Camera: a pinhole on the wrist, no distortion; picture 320 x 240 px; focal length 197.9 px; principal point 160.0 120.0 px. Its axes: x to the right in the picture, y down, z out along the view. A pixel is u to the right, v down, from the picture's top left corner.
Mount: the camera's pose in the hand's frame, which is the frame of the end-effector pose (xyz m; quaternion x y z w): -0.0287 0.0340 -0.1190 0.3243 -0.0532 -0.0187 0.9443
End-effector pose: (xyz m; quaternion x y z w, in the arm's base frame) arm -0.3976 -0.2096 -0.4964 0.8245 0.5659 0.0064 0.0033
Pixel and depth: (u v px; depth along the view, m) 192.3 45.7 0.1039
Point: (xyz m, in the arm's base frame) -0.4642 -0.2096 -0.4373
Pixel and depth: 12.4 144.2 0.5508
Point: -0.7780 -0.5953 -0.8205
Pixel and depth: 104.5 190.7 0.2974
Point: -0.5013 -0.3238 -0.6702
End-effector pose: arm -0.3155 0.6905 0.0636 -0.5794 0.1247 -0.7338 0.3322
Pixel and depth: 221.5 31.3 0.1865
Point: -0.3855 0.7938 0.1490
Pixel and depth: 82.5 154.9 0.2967
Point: -0.2034 0.9032 0.0232
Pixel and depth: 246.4 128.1 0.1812
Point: -0.3126 0.7359 0.1399
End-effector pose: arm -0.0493 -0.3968 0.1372 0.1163 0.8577 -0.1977 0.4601
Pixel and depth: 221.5 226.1 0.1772
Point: 0.0080 -0.4365 0.0913
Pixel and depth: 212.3 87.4 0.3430
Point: -0.0565 -0.6539 0.1094
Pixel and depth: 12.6 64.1 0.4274
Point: 0.1370 -0.7229 0.4786
